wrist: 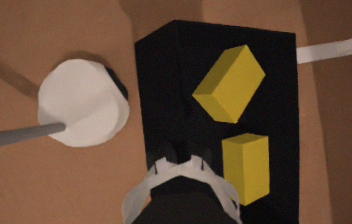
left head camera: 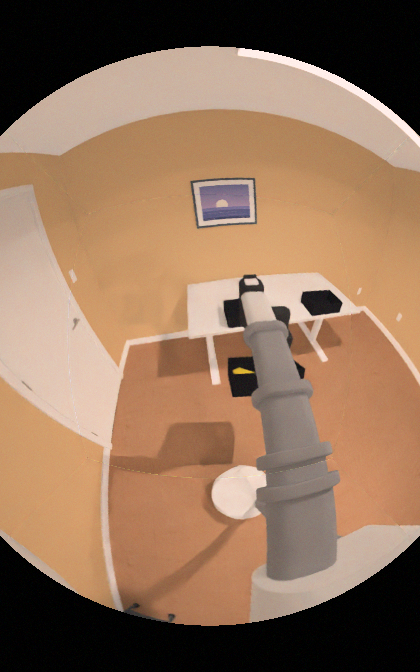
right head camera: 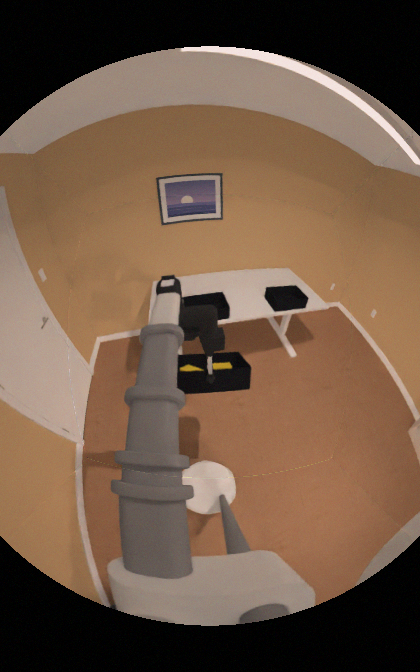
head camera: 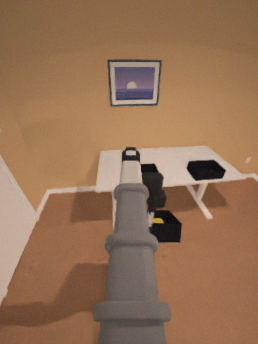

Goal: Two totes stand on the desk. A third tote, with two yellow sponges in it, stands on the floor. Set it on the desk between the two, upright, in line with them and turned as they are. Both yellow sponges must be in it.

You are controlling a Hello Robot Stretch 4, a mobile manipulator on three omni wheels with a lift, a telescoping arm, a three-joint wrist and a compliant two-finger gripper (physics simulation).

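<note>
My gripper (right head camera: 210, 378) (wrist: 178, 153) is shut on the near long wall of the black third tote (head camera: 167, 232) (left head camera: 242, 390) (right head camera: 235, 382) (wrist: 157, 95). The tote hangs upright off the floor, in front of the desk (head camera: 110, 165) (left head camera: 205, 300) (right head camera: 245, 280). Two yellow sponges lie in it: one slanted sponge (right head camera: 190, 368) (wrist: 230, 85) and one straighter sponge (right head camera: 222, 366) (wrist: 245, 170). On the desk stand a left black tote (head camera: 149, 168) (left head camera: 232, 314) (right head camera: 220, 306), partly hidden by my arm and wrist, and a right black tote (head camera: 206, 171) (left head camera: 321, 303) (right head camera: 286, 298).
A desk leg (left head camera: 213, 360) (wrist: 325, 51) stands behind the held tote. A second desk leg (head camera: 201, 200) (right head camera: 284, 337) is at the right. The held tote's shadow (left head camera: 200, 442) falls on the floor. A white door (left head camera: 30, 280) is at the left. My round white base part (left head camera: 237, 492) (wrist: 80, 105) is on the near side.
</note>
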